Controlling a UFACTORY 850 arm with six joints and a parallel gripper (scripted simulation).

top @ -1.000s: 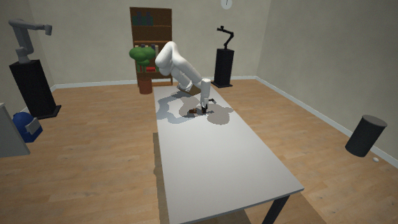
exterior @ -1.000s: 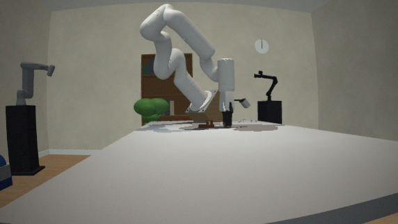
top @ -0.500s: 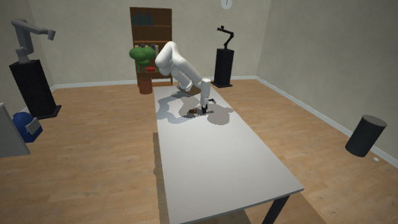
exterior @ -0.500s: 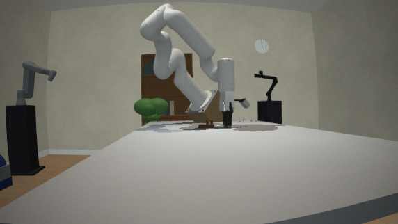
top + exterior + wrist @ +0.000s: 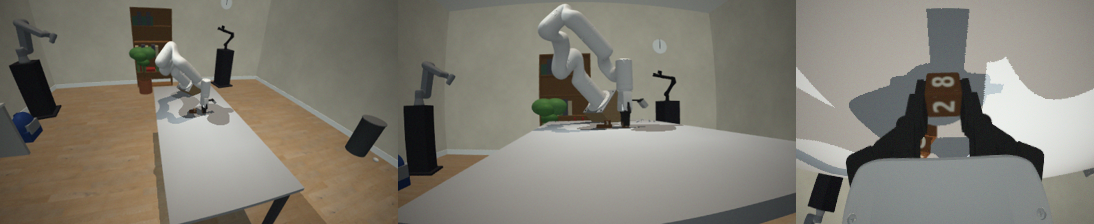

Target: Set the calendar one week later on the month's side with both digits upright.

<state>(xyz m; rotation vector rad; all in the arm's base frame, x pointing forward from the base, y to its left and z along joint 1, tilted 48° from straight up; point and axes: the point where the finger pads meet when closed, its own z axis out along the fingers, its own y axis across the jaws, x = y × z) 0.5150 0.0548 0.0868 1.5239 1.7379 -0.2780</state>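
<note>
Right now my hand is 2 cm above the brown cube. From my hand the other things lie so: tray 5 cm behind, 10 cm to the right, 2 cm below.
</note>
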